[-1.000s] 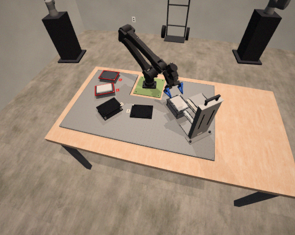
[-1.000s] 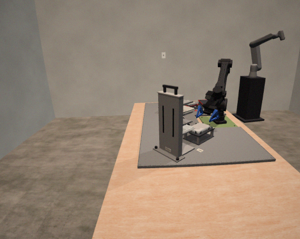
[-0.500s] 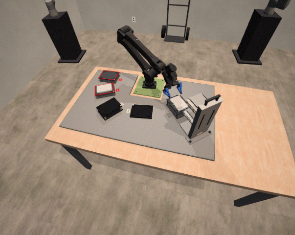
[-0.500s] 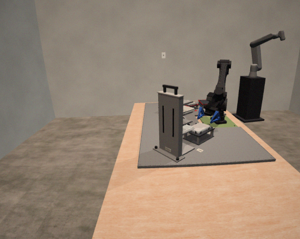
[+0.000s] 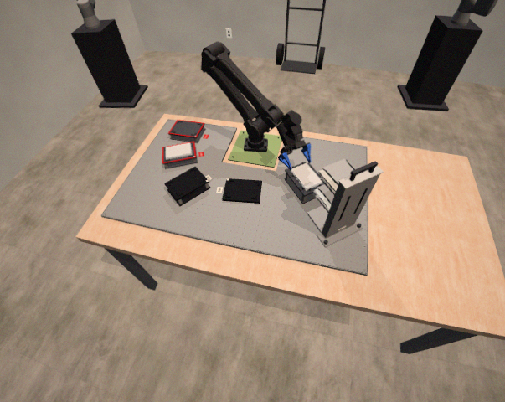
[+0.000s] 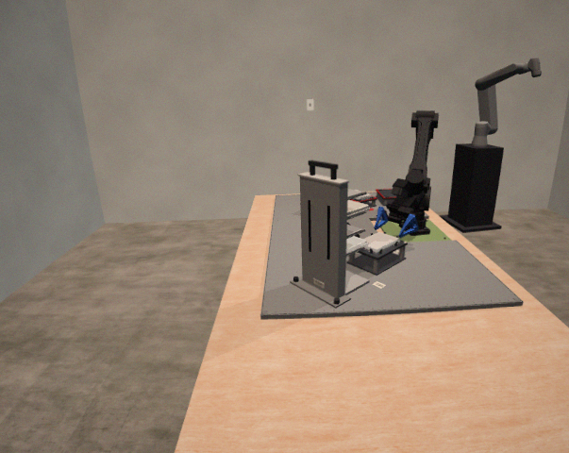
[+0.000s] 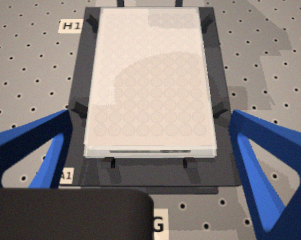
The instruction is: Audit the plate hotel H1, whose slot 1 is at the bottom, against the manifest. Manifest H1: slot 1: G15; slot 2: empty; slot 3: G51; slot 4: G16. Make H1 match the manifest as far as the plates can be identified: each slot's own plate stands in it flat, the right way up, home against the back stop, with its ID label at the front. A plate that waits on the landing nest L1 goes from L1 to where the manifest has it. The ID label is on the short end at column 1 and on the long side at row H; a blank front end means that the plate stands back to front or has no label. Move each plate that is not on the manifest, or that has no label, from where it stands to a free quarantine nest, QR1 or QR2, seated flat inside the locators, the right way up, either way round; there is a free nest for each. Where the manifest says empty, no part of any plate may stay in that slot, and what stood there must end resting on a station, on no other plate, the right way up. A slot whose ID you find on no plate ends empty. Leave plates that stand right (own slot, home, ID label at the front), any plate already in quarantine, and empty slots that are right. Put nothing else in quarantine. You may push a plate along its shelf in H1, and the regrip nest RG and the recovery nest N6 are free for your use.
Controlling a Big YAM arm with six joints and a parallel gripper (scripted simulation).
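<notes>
The dark raised RG nest lies 5 cm ahead of my hand, 3 cm to the left of it and 3 cm below it. Also, from my hand: black N6 nest: 25 cm to the right, 10 cm ahead, 8 cm below; white plate labelled G51: 19 cm ahead, 13 cm above, 12 cm to the left; H1 tag: 18 cm to the left, 10 cm ahead, 9 cm below.
</notes>
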